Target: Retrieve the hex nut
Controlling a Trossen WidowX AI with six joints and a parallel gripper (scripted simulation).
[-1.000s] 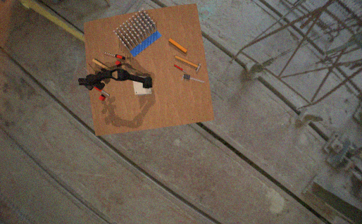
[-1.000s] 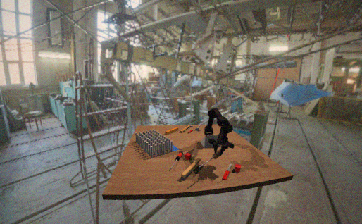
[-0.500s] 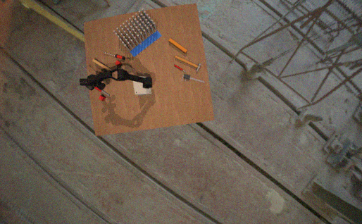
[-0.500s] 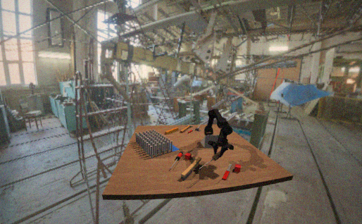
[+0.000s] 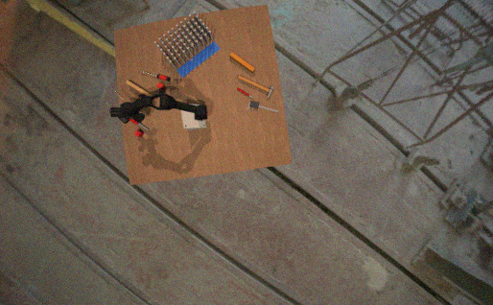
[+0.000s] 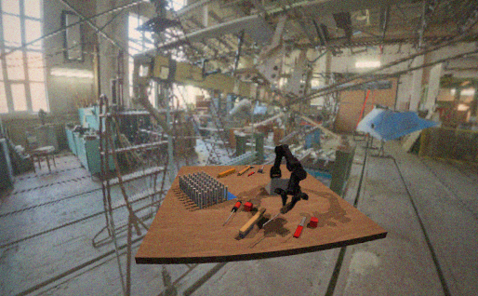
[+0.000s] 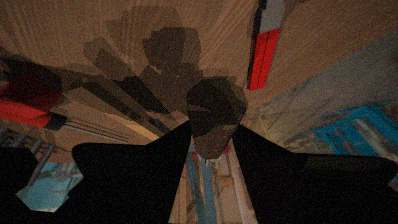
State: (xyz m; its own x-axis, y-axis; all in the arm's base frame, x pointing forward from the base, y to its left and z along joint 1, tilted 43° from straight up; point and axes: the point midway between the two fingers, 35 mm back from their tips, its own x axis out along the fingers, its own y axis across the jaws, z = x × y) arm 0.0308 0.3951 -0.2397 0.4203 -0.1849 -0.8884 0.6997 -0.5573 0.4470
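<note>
Now: the thin hook tool 70 mm ahead of my gripper tip and 70 mm to the left of it. Round my gripper tip: blue taped strip: 410 mm ahead, 460 mm to the right, 100 mm below; then orange bar: 360 mm ahead, 810 mm to the right, 90 mm below.
</note>
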